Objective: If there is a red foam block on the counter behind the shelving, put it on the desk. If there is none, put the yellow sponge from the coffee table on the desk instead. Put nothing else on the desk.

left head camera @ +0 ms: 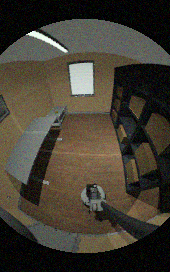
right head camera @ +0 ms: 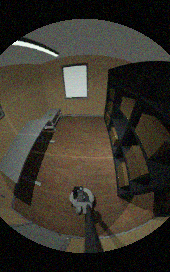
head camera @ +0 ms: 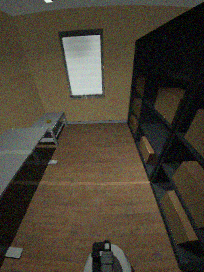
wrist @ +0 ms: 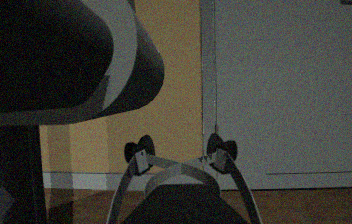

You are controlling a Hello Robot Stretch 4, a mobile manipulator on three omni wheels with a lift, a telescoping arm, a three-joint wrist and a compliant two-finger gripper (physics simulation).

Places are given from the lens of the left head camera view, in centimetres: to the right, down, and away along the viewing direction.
grey desk (left head camera: pixel 27 146): -101, 20, 101
window (left head camera: pixel 80 73): -13, -203, 179
The marked spots on the grey desk and the window are 252 cm apart.
